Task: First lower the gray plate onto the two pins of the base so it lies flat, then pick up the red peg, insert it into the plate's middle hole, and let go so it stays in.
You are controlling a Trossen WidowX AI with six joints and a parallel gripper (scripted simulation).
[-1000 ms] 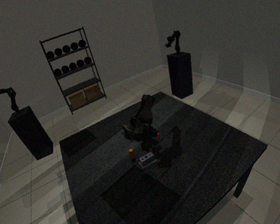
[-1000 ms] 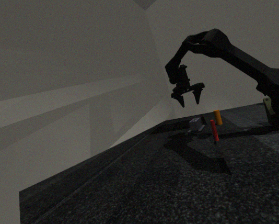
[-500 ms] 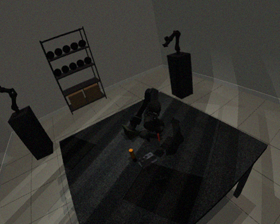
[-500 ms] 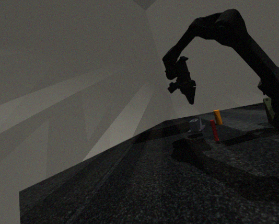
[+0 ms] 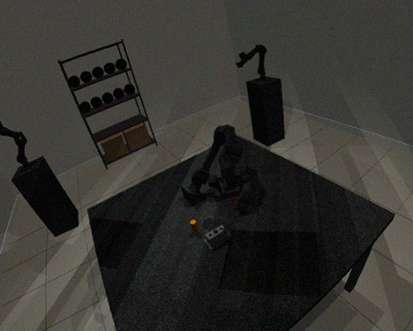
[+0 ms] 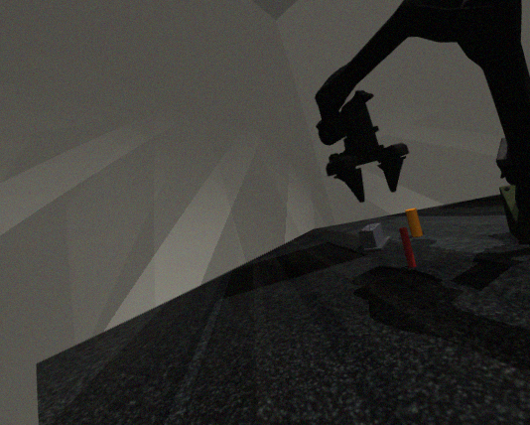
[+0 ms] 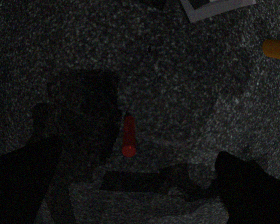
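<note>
Now: the red peg 40 mm behind my gripper tip, 30 mm to the left of it and 110 mm below it. From my gripper tip the other things lie so: orange cylinder (20 mm behind, 220 mm to the right, 110 mm below); then gray plate (90 mm ahead, 160 mm to the right, 100 mm below); then base (90 mm ahead, 160 mm to the right, 140 mm below).
</note>
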